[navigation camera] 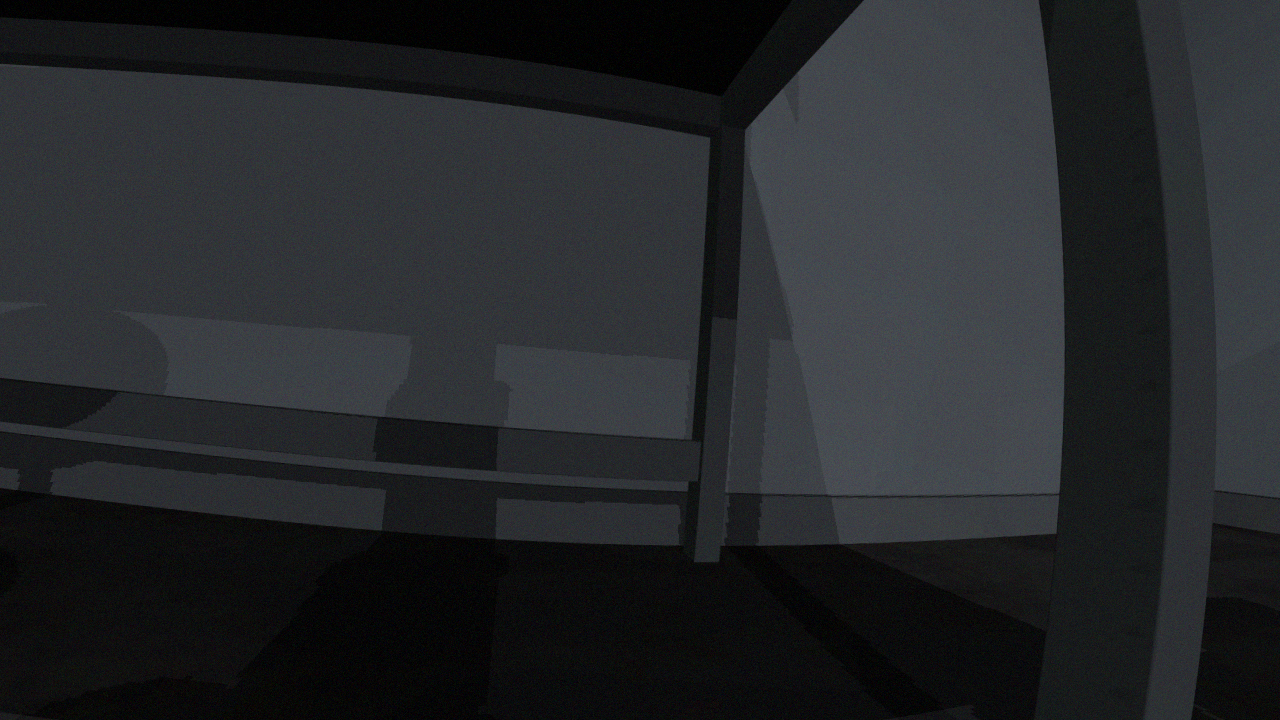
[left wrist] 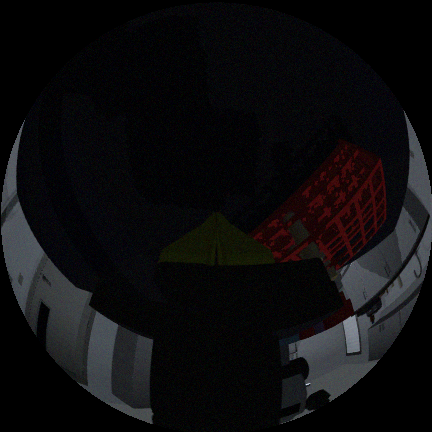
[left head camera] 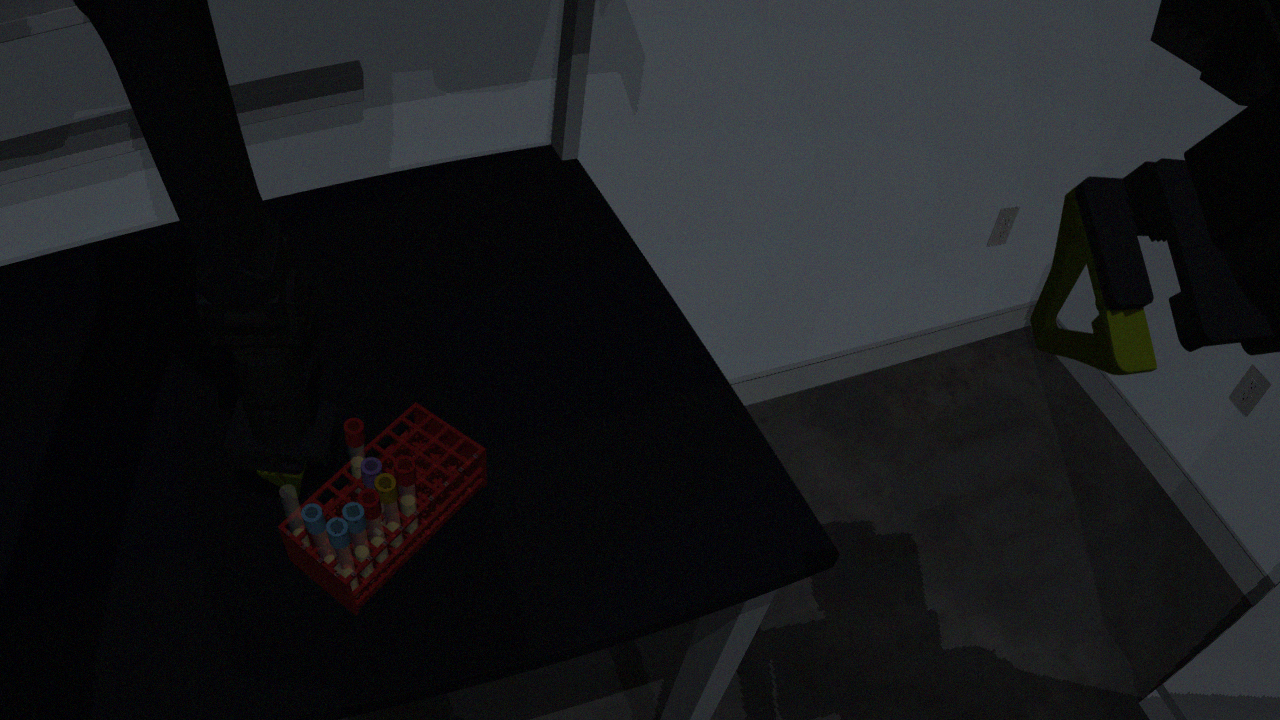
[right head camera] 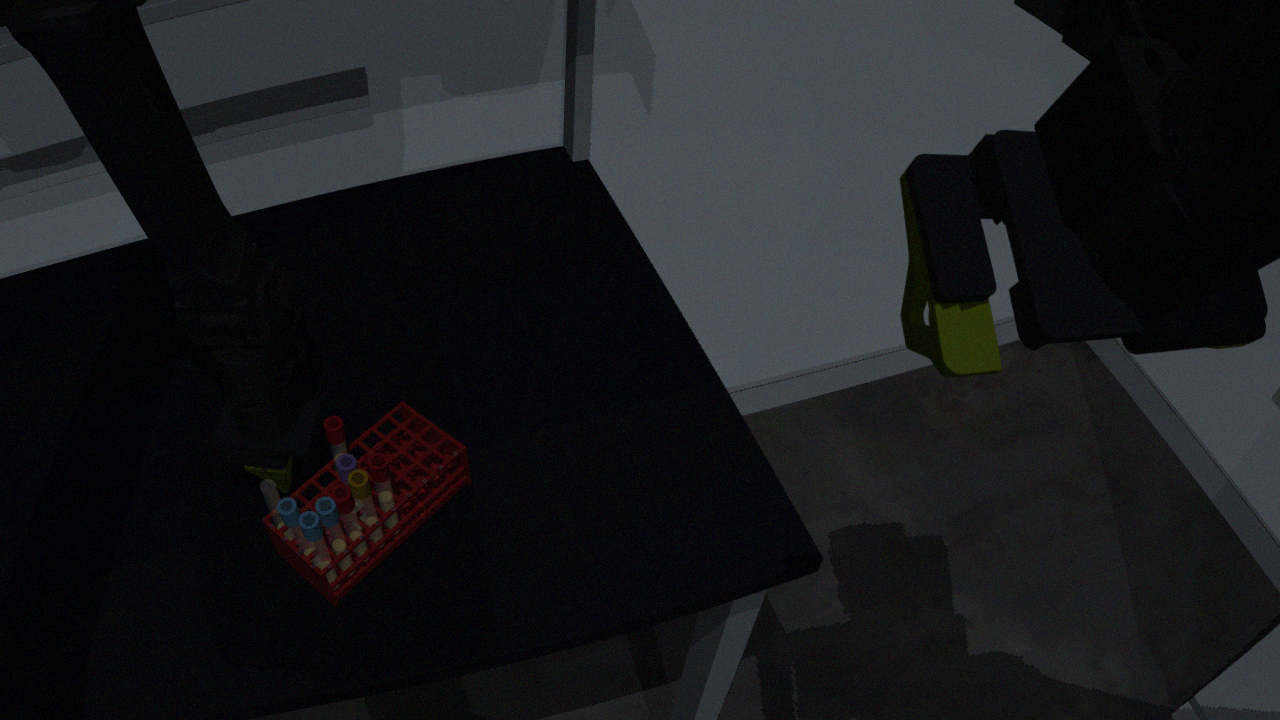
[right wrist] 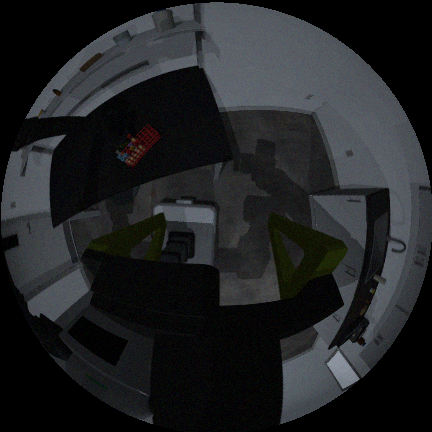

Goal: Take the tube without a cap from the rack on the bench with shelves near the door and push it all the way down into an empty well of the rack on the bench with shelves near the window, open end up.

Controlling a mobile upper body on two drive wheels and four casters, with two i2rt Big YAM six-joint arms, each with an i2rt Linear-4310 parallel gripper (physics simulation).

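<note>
A red rack (left head camera: 484, 462) (right head camera: 465, 462) (left wrist: 367, 154) (right wrist: 154, 132) stands on the black bench top (left head camera: 581, 358) (right head camera: 554, 358) with several capped tubes and several empty wells. The tube without a cap (left head camera: 289, 501) (right head camera: 270, 492), pale and grey, stands upright in the rack's left corner, beside a blue-capped tube (left head camera: 313, 519) (right head camera: 288, 510). My left gripper (left head camera: 291, 484) (right head camera: 283, 488) (left wrist: 216, 218) is shut and empty, its tips close beside the rack near the uncapped tube; the gap between them is too dark to judge. My right gripper (right wrist: 216, 218) is open and empty, out over the floor at the right.
A shelf post (left head camera: 572, 80) (right head camera: 580, 80) stands at the bench's back corner. The right wrist view shows containers (right wrist: 163, 21) on the shelves, a pale wheeled base (right wrist: 185, 212) between the fingers, and another dark-topped bench (right wrist: 377, 235) at the right. A wall bounds the back.
</note>
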